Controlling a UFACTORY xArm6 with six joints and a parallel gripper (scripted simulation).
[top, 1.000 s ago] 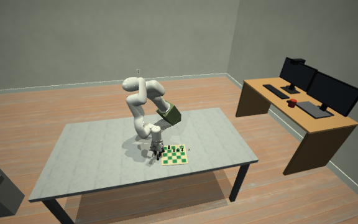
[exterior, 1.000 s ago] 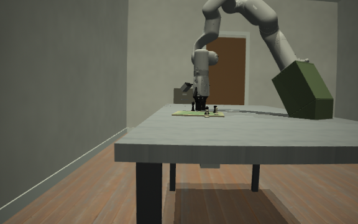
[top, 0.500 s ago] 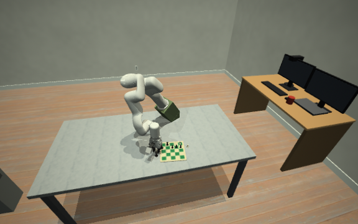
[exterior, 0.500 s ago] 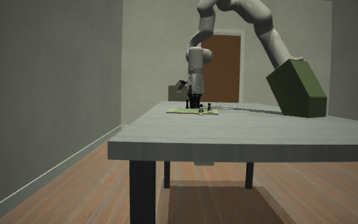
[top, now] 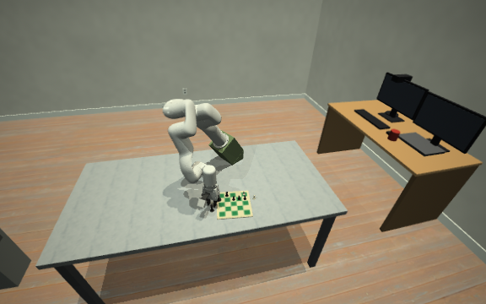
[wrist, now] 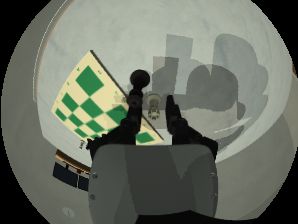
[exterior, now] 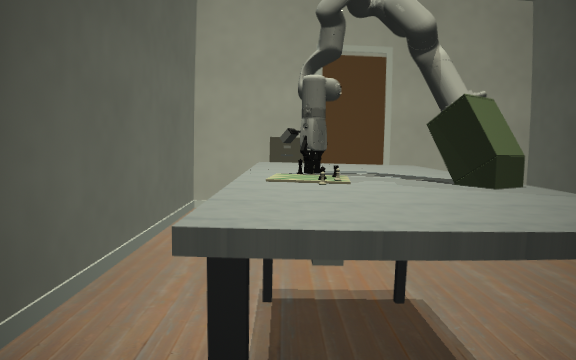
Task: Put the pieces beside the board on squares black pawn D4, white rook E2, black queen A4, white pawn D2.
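The black queen is 4 cm ahead of my hand and 1 cm to the right of it. Round my hand: chessboard (2 cm ahead, 14 cm to the left, 2 cm below); white rook (1 cm below).
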